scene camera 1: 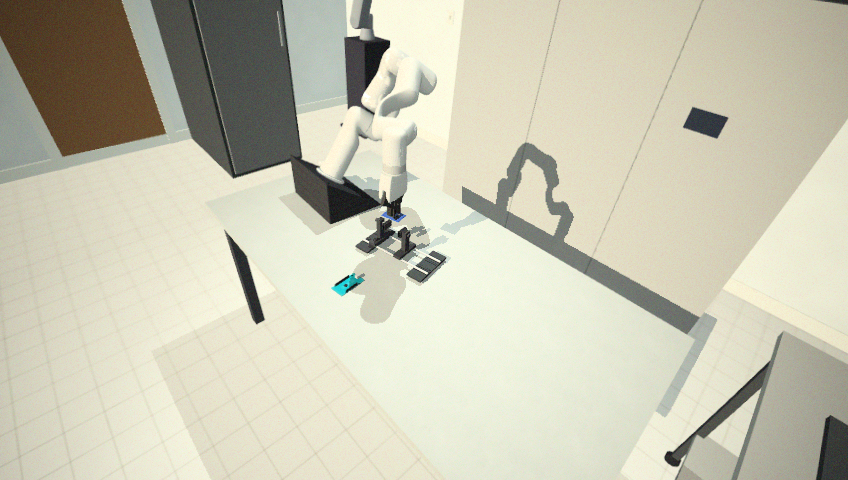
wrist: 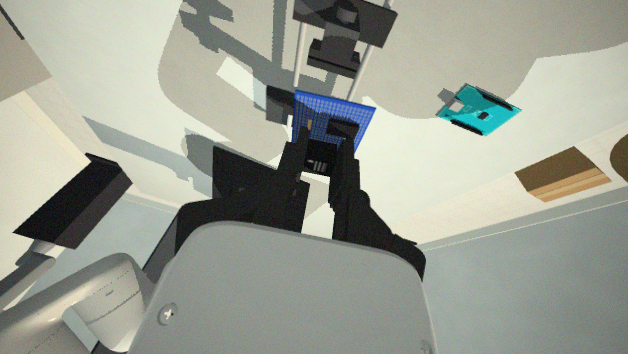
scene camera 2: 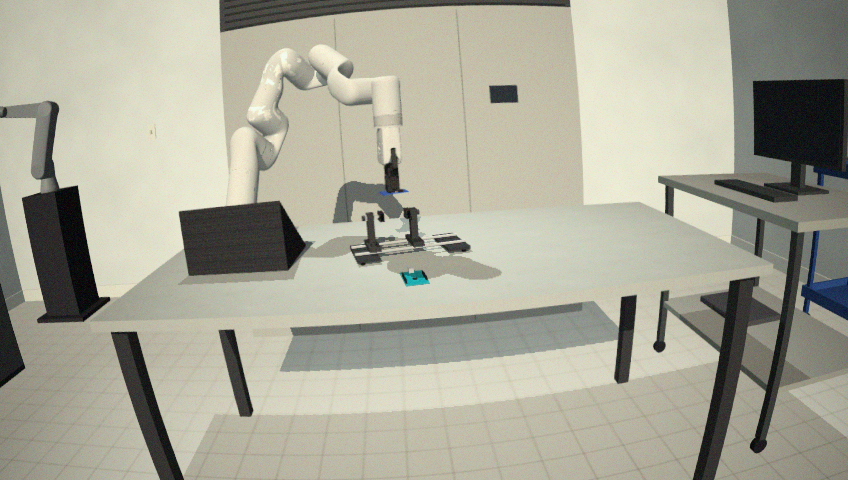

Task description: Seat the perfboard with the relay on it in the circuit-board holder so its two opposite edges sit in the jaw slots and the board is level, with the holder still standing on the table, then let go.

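Where they show: gripper, fingertip midpoint: (scene camera 1: 393, 214) (wrist: 322, 146) (scene camera 2: 392, 190); arm's base, origin of the base link: (scene camera 1: 330, 177) (scene camera 2: 239, 224).
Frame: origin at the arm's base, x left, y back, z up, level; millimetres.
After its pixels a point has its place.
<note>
The blue perfboard (scene camera 1: 386, 215) {x -53, y -429, z 54 mm} (scene camera 2: 385, 192) {x -34, y -423, z 54 mm} (wrist: 312, 103) {x -12, y -470, z 55 mm} hangs in the air, roughly level. My gripper (scene camera 1: 393, 210) {x -31, y -443, z 58 mm} (scene camera 2: 392, 186) {x -31, y -443, z 58 mm} (wrist: 322, 146) {x -31, y -443, z 58 mm} is shut on the black relay block on its upper side. The black circuit-board holder (scene camera 1: 405, 242) {x -24, y -500, z -37 mm} (scene camera 2: 414, 229) {x -27, y -492, z -53 mm} (wrist: 372, 25) {x -46, y -497, z -78 mm} stands upright on the table, with two jaw posts on pale rods. In scene camera 2 the board shows higher than both jaws, horizontally between them, with a gap below it. In the wrist view the board and fingers cover part of the holder, so the nearer jaw's slot is hidden.
A teal circuit board (scene camera 1: 346, 285) {x -267, y -478, z -111 mm} (scene camera 2: 415, 278) {x -272, y -476, z -110 mm} (wrist: 475, 112) {x -254, y -473, z -112 mm} lies flat on the table (scene camera 1: 505, 368) {x -126, y -1030, z -114 mm} (scene camera 2: 571, 255) {x -198, y -878, z -114 mm}, on scene camera 2's side of the holder. The arm's black wedge-shaped base (scene camera 1: 312, 190) {x -102, y -24, z -17 mm} (scene camera 2: 232, 237) {x -101, y -3, z -14 mm} stands nearby. A side desk (scene camera 2: 708, 190) with a monitor (scene camera 2: 797, 121) stands at the right.
</note>
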